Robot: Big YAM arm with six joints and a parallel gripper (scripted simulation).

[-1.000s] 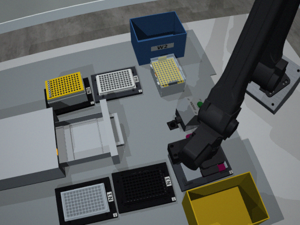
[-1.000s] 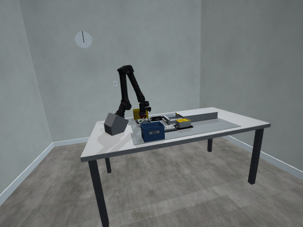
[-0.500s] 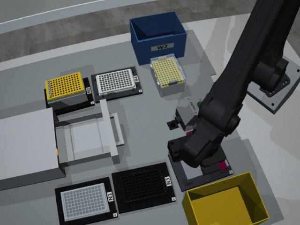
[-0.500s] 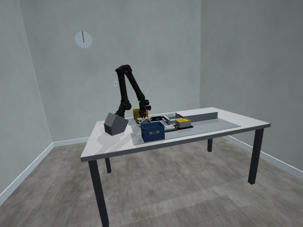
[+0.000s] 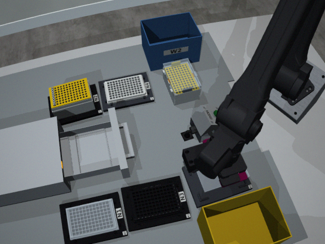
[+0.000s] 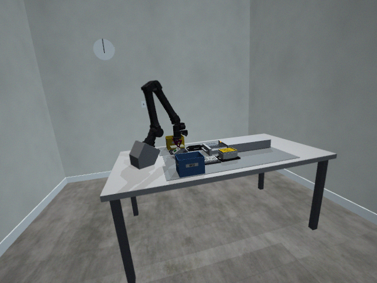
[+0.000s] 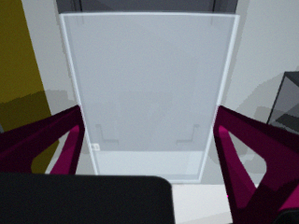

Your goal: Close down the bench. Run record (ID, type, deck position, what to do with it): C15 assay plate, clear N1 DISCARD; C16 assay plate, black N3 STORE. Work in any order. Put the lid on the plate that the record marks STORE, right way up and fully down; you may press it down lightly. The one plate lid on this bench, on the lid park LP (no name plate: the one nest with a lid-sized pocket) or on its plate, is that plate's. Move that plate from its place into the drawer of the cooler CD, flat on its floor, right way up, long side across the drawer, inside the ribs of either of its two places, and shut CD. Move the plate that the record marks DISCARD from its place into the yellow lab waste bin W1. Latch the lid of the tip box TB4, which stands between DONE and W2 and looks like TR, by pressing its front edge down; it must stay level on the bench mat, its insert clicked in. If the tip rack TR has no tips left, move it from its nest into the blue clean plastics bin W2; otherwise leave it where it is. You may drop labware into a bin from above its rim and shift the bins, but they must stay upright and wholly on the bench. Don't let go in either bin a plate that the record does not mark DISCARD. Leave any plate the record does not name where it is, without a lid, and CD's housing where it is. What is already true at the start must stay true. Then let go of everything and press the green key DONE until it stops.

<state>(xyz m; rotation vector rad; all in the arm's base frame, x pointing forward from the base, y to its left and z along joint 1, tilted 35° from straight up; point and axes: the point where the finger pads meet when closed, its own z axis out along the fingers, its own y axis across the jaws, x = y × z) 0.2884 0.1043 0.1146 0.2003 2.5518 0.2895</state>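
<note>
My hand is 60 mm above the lid park. Also, from my hand: green DONE key (150 mm to the right, 70 mm behind, 10 mm above); then plate lid (right at my hand); then yellow bin W1 (160 mm to the left, 20 mm below, 20 mm ahead).
</note>
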